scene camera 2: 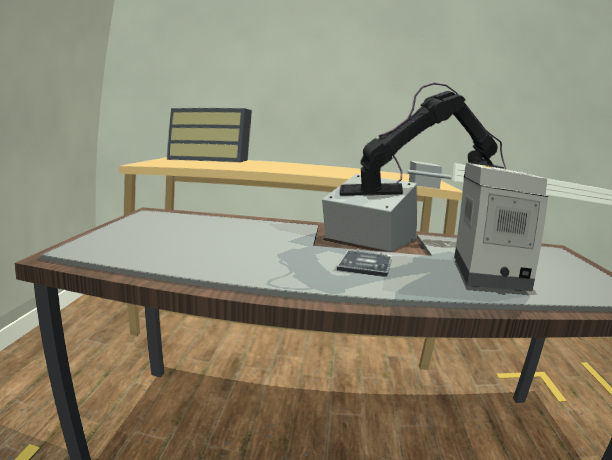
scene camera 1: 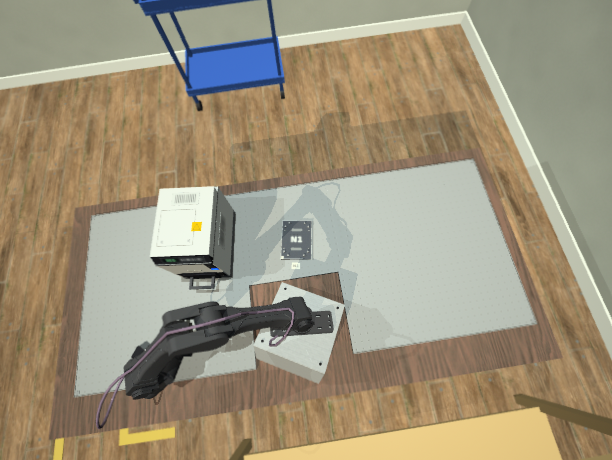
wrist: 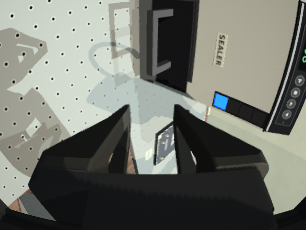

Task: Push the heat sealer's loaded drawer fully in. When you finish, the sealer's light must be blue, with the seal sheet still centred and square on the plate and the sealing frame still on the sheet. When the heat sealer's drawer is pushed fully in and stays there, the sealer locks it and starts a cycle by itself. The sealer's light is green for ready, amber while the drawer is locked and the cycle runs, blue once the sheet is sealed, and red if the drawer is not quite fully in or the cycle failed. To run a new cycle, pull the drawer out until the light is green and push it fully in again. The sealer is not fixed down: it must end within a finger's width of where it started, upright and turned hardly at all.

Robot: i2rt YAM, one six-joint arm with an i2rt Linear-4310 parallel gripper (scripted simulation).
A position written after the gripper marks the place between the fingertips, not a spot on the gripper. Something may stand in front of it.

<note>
In view: the gripper (wrist: 152, 112) and a dark plate (scene camera 1: 293, 254).
</note>
